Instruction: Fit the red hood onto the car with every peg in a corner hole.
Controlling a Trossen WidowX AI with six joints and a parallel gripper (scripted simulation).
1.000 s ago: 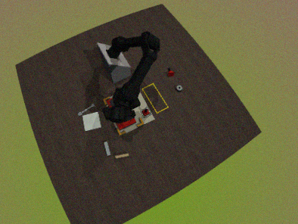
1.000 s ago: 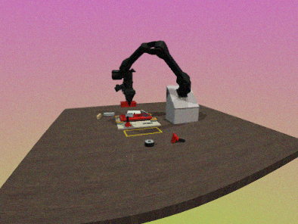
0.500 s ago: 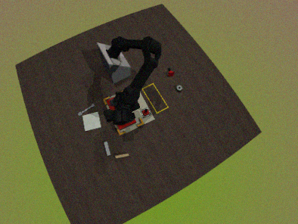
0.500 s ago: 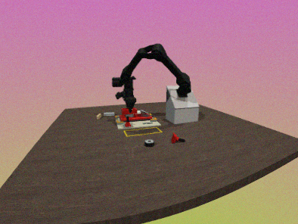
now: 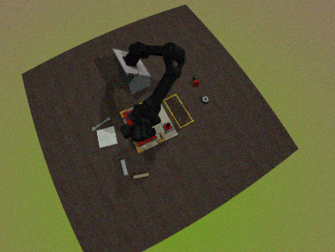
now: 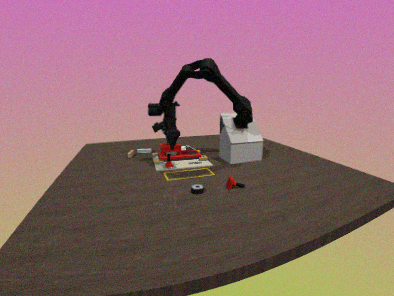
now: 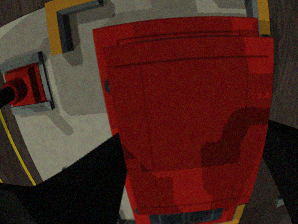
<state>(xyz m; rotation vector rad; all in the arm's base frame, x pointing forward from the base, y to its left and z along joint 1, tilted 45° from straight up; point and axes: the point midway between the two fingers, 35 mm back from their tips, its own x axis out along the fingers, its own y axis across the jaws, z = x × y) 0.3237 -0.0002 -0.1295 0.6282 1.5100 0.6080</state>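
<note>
The jig plate lies 30 mm behind my gripper tip, 30 mm to the left of it and 40 mm below it. Round my gripper tip: white square 70 mm behind, 180 mm to the right, 50 mm below; then grey bar 120 mm ahead, 170 mm to the right, 40 mm below; then red hood 10 mm above.
</note>
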